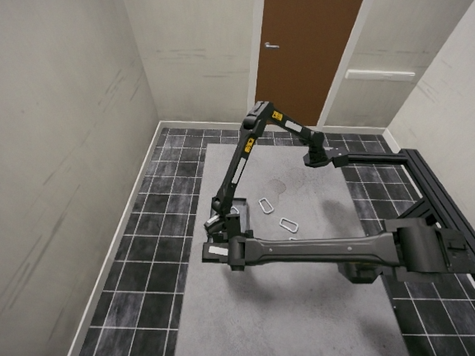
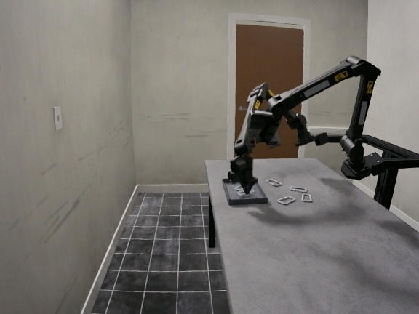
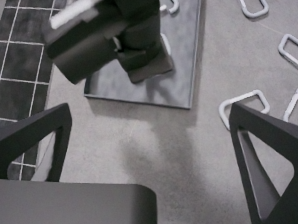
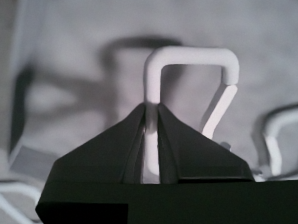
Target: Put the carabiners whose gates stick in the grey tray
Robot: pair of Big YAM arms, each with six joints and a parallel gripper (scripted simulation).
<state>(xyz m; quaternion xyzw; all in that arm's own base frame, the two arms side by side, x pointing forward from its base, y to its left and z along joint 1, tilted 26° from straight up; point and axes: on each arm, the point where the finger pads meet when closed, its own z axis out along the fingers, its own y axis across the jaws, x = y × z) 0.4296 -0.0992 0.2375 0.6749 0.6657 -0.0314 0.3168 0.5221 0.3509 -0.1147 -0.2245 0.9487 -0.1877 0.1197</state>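
Right now my right hand is 8 cm to the left of the grey tray and 2 cm above it.
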